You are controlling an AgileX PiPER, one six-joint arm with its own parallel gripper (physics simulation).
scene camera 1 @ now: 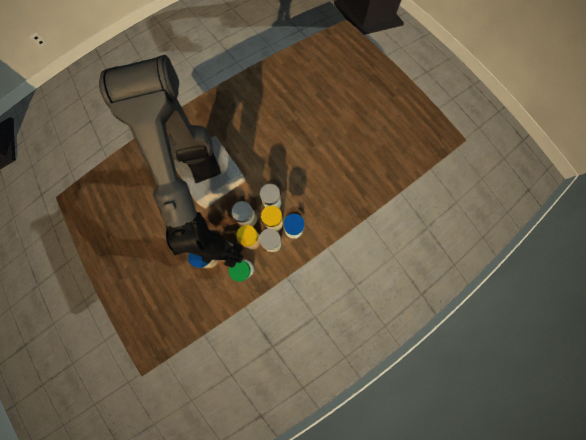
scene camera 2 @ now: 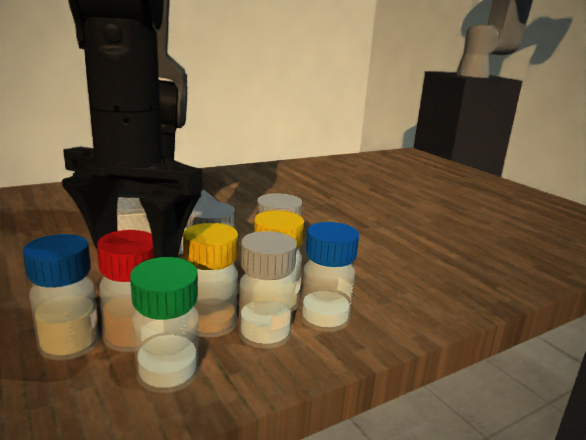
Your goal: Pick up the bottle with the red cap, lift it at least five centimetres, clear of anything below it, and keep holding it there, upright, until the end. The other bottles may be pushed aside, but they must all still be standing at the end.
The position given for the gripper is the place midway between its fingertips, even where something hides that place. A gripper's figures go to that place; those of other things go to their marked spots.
The gripper [scene camera 2: 135,254] is 0.49 m from the lens. A green-capped bottle [scene camera 2: 164,290] is 0.40 m from the lens. A yellow-capped bottle [scene camera 2: 212,248] is 0.48 m from the lens. The marked spots on the green-capped bottle and the yellow-capped bottle are 0.09 m apart.
